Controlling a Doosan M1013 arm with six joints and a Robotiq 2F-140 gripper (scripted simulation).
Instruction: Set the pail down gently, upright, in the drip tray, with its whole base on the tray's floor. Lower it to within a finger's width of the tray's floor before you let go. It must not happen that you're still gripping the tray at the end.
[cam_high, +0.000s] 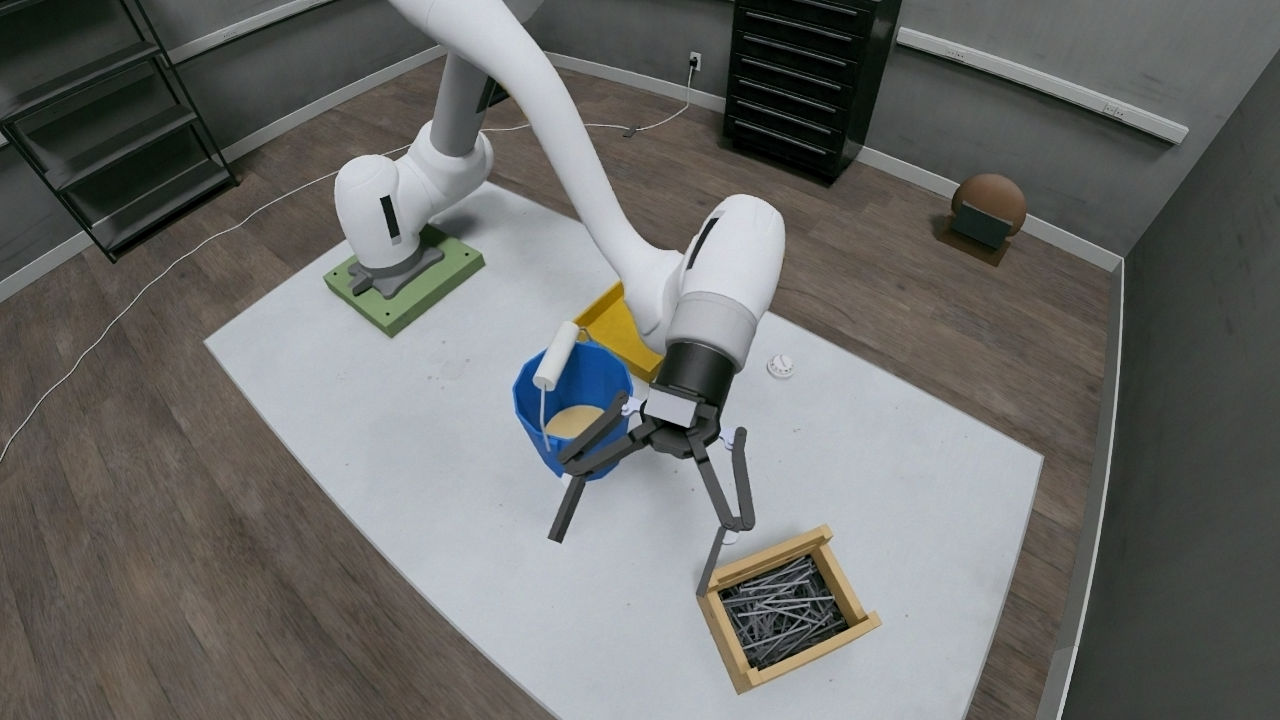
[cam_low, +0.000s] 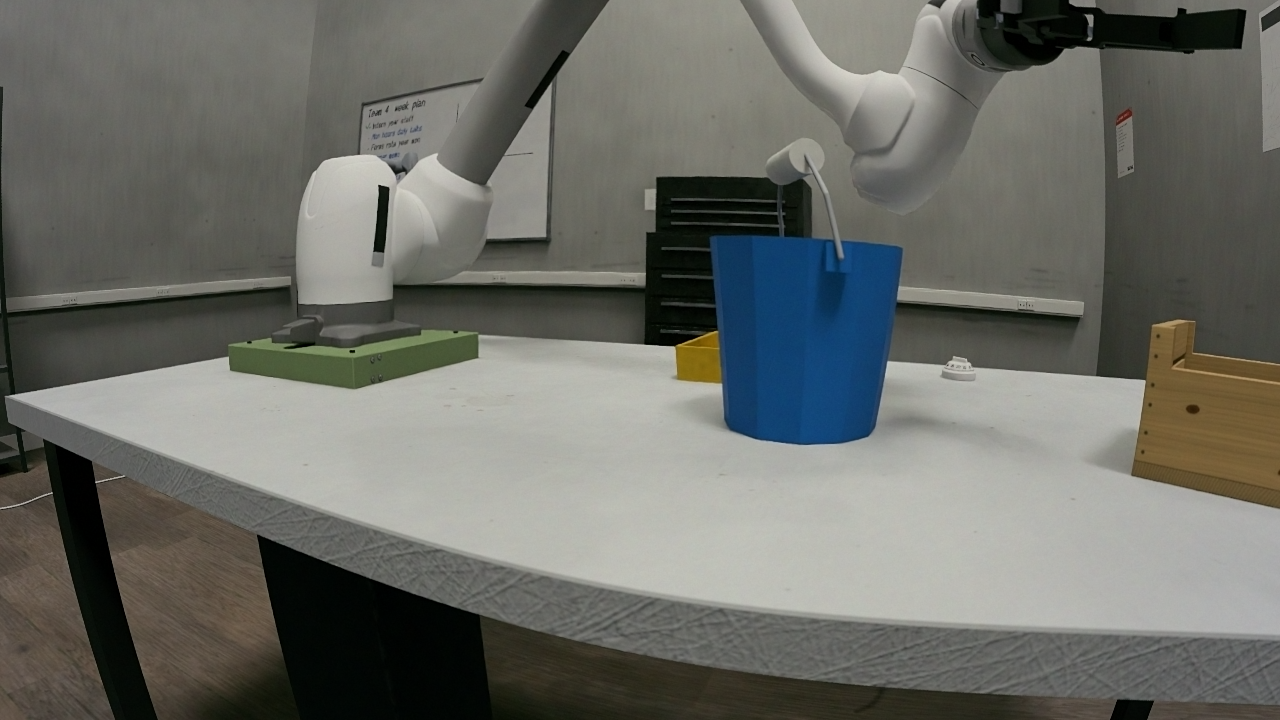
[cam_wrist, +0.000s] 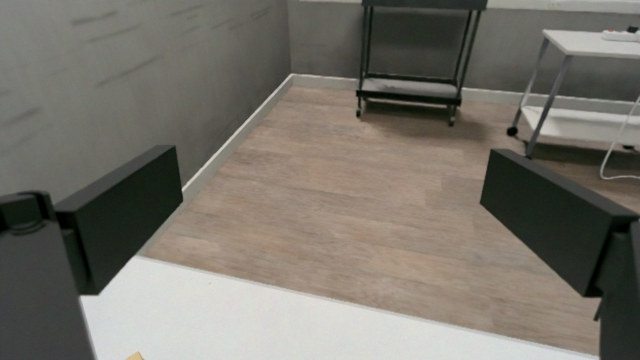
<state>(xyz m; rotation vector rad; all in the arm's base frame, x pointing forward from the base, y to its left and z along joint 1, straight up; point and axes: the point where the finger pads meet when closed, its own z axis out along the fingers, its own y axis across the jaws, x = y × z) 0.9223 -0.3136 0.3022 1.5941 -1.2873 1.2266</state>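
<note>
Now: hand 27 cm past the pail handle, 21 cm to the right of it and 13 cm above it. The rest, counted from my hand: blue pail: 27 cm behind, 21 cm to the left, 19 cm below; small white knob: 5 cm behind, 57 cm to the left, 33 cm below; wooden crate: 17 cm ahead, 13 cm to the left, 29 cm below.
</note>
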